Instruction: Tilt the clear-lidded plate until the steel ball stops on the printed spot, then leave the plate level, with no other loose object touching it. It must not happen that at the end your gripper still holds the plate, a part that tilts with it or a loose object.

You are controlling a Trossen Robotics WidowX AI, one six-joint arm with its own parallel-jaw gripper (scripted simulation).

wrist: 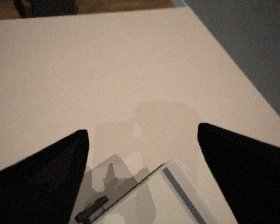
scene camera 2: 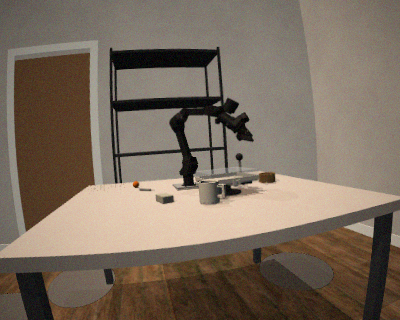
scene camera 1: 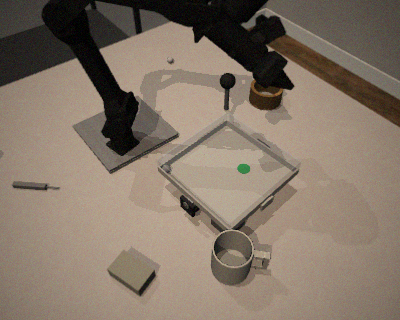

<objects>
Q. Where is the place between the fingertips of the gripper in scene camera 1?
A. At 287,83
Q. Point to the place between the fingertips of the gripper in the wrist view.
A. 143,134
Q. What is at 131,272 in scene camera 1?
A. A grey block.
</objects>
